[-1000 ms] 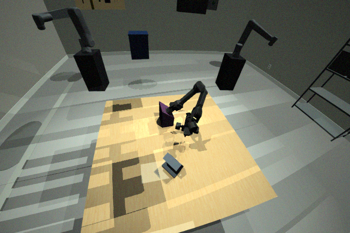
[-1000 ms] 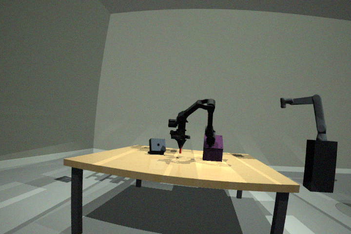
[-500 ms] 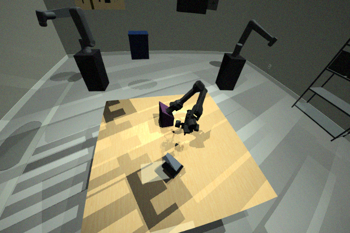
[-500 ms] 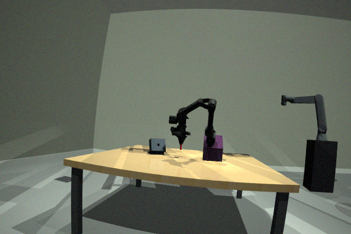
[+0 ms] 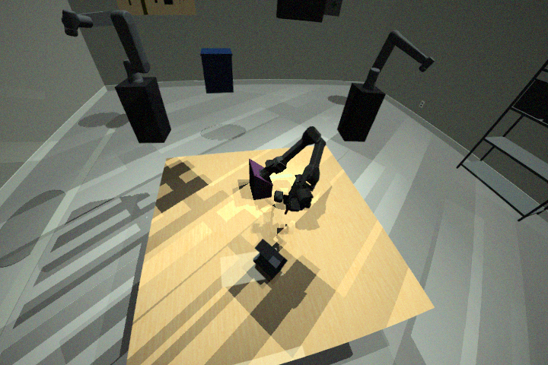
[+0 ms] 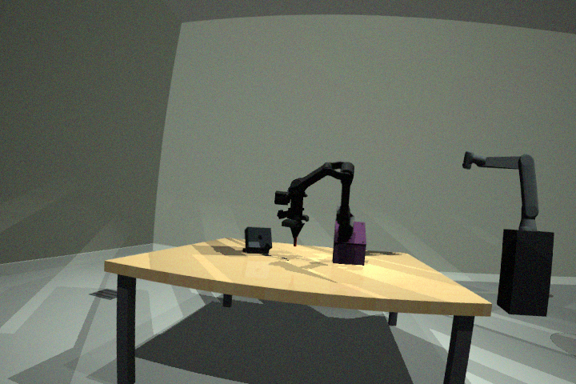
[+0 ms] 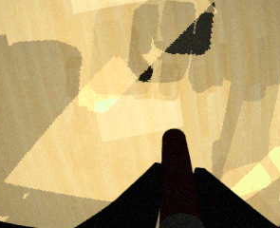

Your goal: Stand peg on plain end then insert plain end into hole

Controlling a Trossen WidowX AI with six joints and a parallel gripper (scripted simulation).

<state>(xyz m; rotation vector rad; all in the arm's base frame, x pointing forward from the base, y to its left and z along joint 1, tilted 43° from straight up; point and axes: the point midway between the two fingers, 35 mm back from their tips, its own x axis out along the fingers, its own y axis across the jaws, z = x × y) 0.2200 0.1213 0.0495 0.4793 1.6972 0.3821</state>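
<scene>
Right now my gripper tip is 23 cm short of the grey sloped panel, 10 cm to the left of it and 3 cm above it. From my gripper tip the other things lie so: red peg: 2 cm above.
</scene>
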